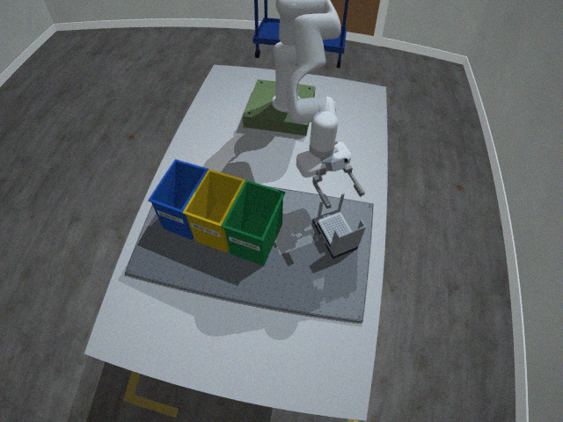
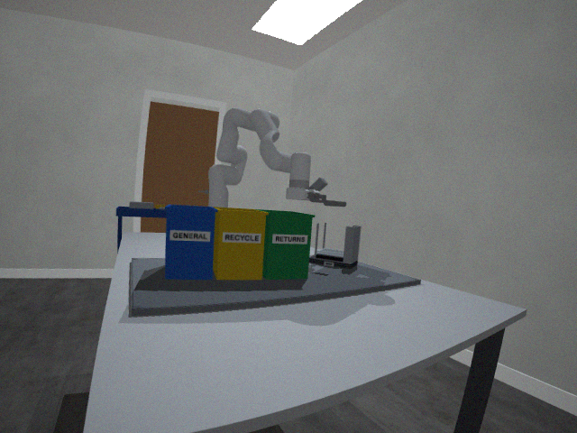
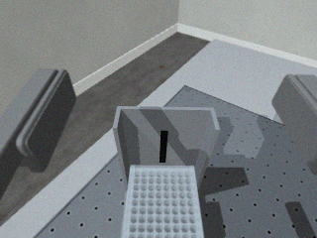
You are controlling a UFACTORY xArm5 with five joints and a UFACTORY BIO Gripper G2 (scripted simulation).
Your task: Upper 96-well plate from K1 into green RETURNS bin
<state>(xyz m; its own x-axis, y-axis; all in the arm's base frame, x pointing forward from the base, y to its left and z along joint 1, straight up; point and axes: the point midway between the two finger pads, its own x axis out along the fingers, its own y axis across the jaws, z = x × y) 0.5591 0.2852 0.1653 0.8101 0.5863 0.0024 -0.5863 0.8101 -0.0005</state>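
My gripper is now 2 cm short of the black plate, 1 cm to the right of it and 19 cm above it. The rest, counted from my hand: blue general bin (5 cm ahead, 51 cm to the right, 13 cm below); then green returns bin (8 cm ahead, 25 cm to the right, 13 cm below); then yellow recycle bin (6 cm ahead, 38 cm to the right, 13 cm below).
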